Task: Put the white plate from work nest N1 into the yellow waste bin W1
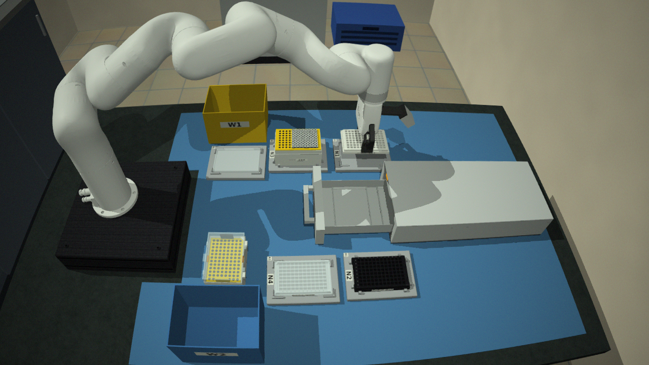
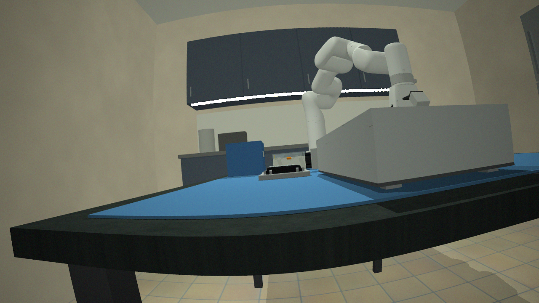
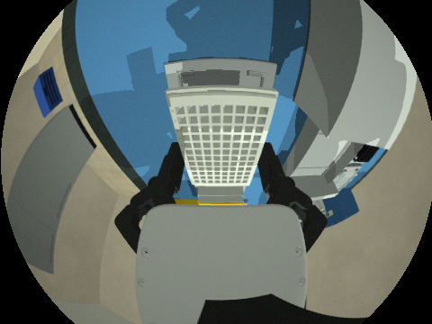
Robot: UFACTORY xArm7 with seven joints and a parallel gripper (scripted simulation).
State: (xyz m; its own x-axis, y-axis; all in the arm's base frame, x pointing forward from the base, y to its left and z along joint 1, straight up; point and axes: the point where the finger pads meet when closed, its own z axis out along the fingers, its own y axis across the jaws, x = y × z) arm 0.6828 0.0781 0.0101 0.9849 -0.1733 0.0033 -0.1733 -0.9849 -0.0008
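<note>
My gripper is now 7 cm above the work nest N1. Round my hand: yellow tip rack: 19 cm behind, 3 cm to the left, 2 cm below; white plate: 1 cm below; drawer: 19 cm to the right, 5 cm below, 4 cm behind.
</note>
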